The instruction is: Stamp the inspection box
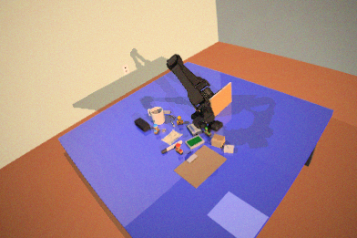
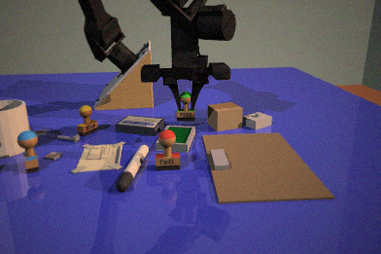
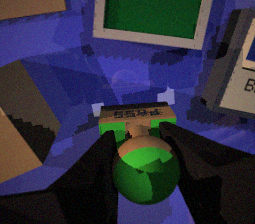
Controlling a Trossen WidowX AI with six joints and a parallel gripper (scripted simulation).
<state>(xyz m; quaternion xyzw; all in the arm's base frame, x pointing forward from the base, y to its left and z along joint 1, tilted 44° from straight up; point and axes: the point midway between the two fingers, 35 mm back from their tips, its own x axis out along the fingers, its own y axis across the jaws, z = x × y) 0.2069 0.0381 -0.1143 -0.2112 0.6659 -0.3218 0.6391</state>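
My gripper tip is 80 mm short of the green ink pad, 40 mm to the left of it and 30 mm above it. Round my gripper tip: flat box: 100 mm to the right, 20 mm below; then red-knobbed stamp: 180 mm ahead, 70 mm to the right, 20 mm below; then cardboard cube: 80 mm to the left, 20 mm ahead, 10 mm below.
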